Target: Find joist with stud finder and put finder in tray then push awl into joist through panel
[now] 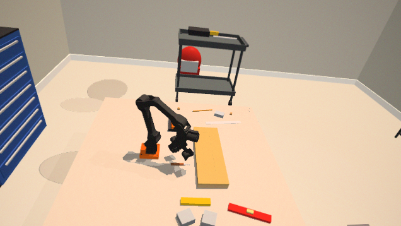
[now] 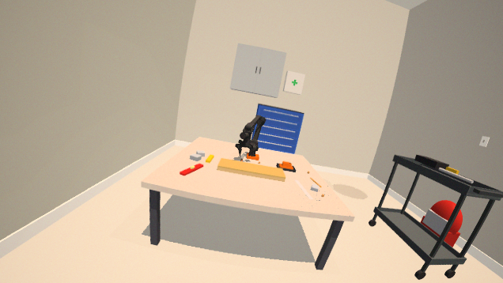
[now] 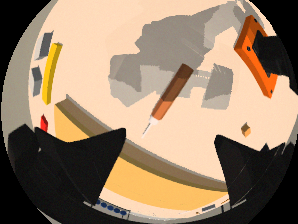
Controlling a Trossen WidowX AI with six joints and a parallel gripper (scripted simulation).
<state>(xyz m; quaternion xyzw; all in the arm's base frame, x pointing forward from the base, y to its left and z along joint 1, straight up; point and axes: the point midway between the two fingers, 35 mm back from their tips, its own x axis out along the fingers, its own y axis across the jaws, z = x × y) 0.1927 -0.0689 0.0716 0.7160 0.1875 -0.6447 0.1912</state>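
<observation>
Right now my gripper tip is 60 mm above the awl, 10 mm to the left of it and 10 mm short of it. The rest, counted from my gripper tip: dark tray 390 mm to the left, 50 mm below, 50 mm behind; then yellow bar 280 mm to the right, 90 mm ahead, 50 mm below; then stud finder 410 mm to the left, 50 mm behind, 10 mm below.
</observation>
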